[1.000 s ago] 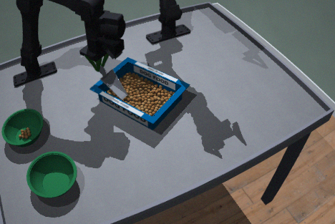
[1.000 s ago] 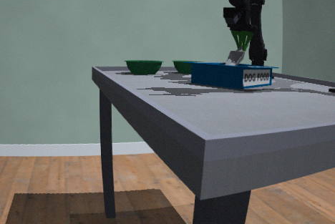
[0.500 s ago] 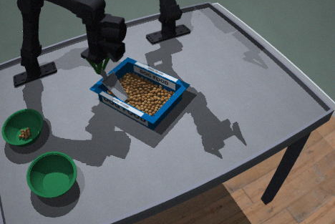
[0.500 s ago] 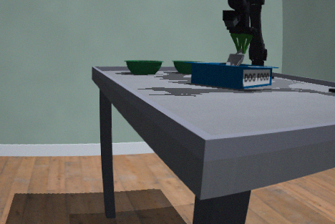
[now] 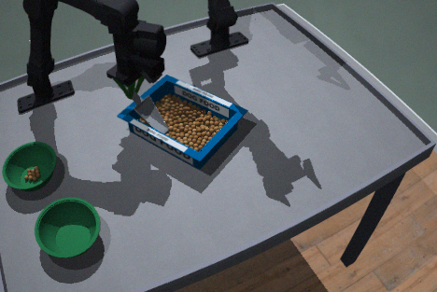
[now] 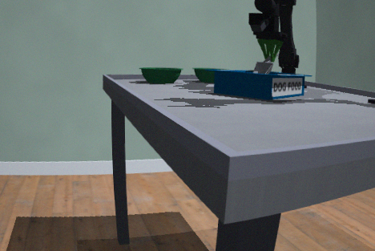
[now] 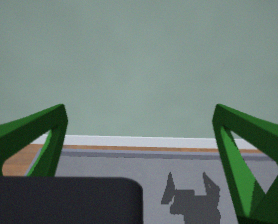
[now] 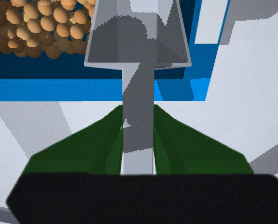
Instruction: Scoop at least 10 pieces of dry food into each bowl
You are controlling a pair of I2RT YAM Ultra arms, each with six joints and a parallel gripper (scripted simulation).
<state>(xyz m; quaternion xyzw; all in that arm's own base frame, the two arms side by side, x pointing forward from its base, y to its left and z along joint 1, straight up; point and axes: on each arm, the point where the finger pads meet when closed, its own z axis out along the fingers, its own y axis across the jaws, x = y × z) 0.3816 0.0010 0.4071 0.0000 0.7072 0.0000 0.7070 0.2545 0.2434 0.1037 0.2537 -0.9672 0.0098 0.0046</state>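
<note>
Right now my right hand is 80 mm short of the box, 110 mm to the right of it and 60 mm above it. Also, from my right hand: grey scoop (30 mm ahead, 20 mm to the left, 30 mm below).
</note>
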